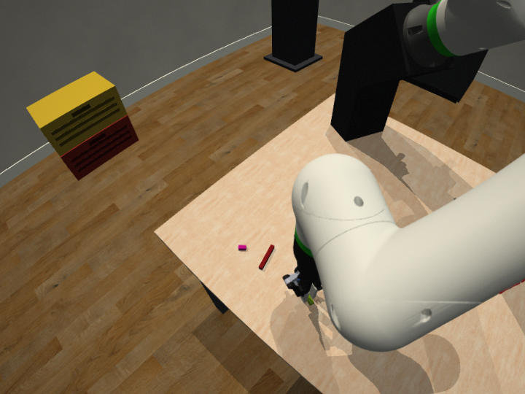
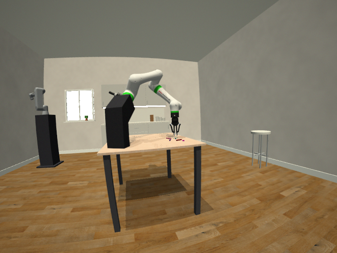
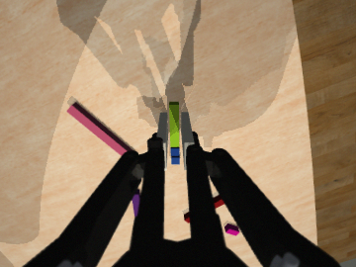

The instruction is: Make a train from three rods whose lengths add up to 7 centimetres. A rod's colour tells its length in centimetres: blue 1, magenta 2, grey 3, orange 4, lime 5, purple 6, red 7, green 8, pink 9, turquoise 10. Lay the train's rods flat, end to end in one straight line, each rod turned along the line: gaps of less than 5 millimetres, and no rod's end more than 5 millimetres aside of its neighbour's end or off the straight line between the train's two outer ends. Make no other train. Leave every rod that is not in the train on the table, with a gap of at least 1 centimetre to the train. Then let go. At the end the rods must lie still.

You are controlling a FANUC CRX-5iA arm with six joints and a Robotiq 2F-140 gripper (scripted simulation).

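Right now my hand is 3 cm above the lime rod. The rest, counted from my hand: blue cube: 1 cm behind, 4 cm to the right, 3 cm below; then pink rod: 8 cm behind, 2 cm to the left, 3 cm below; then purple rod: 9 cm behind, 10 cm to the right, 3 cm below.
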